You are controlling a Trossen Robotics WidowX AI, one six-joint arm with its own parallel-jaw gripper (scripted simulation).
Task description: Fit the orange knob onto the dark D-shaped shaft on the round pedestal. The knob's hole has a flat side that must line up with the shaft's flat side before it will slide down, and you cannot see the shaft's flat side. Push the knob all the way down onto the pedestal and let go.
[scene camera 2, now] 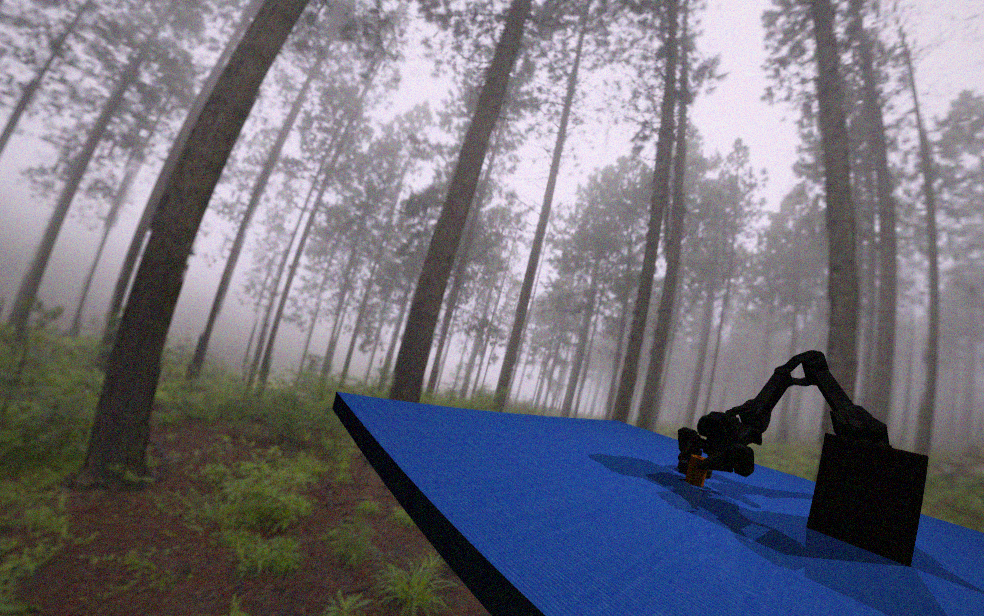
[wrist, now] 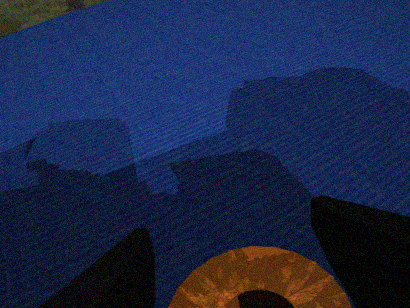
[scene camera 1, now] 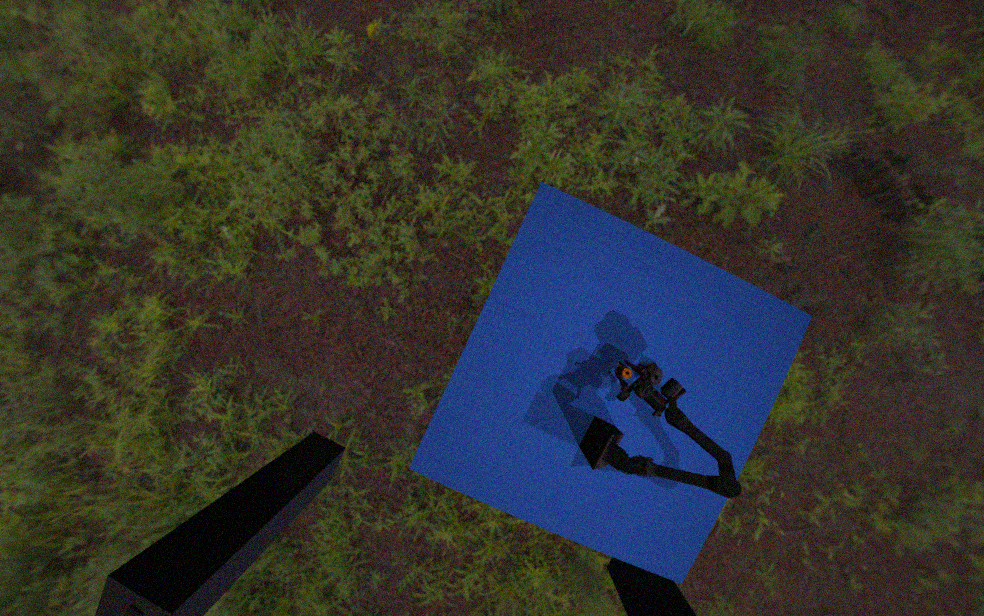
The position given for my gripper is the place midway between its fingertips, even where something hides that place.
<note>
In view: my gripper (scene camera 2: 688,462).
My gripper is seen too in the wrist view (wrist: 232,227) and in scene camera 1 (scene camera 1: 619,365).
</note>
